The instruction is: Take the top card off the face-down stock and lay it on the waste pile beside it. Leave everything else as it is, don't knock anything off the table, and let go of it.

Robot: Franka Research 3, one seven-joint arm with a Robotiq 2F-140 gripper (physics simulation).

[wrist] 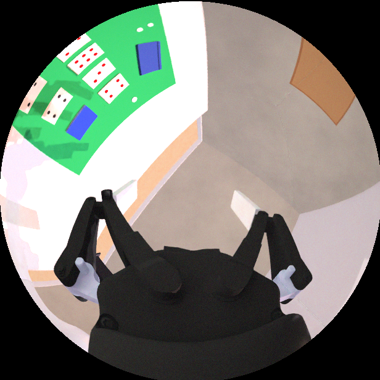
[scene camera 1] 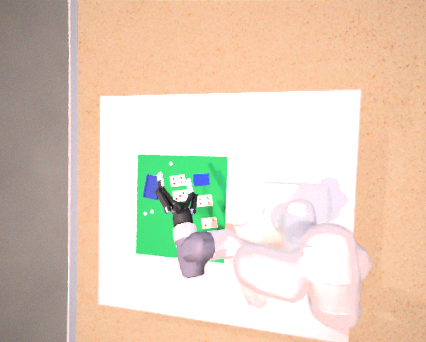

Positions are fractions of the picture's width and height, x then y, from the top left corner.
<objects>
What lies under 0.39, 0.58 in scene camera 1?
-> My gripper.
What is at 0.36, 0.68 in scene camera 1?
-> A green mat.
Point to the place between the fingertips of my gripper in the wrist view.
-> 0.49, 0.51
</objects>
